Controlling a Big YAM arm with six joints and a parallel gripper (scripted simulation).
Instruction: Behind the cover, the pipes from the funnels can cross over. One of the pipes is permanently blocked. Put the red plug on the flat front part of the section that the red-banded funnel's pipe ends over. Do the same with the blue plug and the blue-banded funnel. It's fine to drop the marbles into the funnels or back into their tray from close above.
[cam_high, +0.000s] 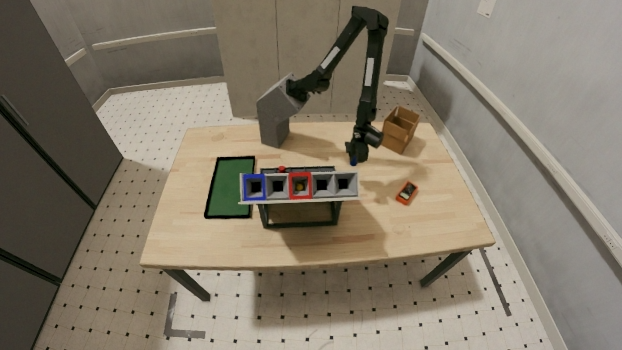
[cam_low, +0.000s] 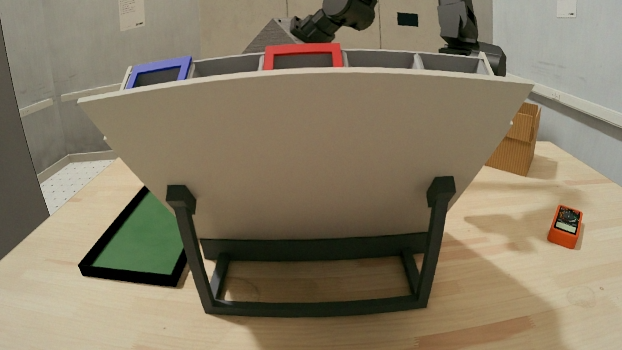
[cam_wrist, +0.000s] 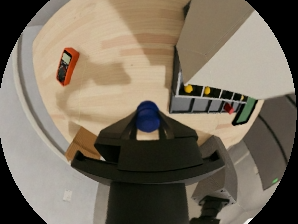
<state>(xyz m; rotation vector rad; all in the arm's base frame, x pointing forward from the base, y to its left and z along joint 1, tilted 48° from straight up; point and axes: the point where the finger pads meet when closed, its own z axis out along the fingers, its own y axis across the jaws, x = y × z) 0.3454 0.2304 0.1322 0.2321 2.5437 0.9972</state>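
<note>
The red plug is 34 cm to the right of my hand, 12 cm below it and 6 cm behind it. Round my hand: pale cover (26 cm to the right, 13 cm ahead, 7 cm above); then orange device (27 cm to the left, 12 cm below, 11 cm ahead); then blue plug (right at my hand).
</note>
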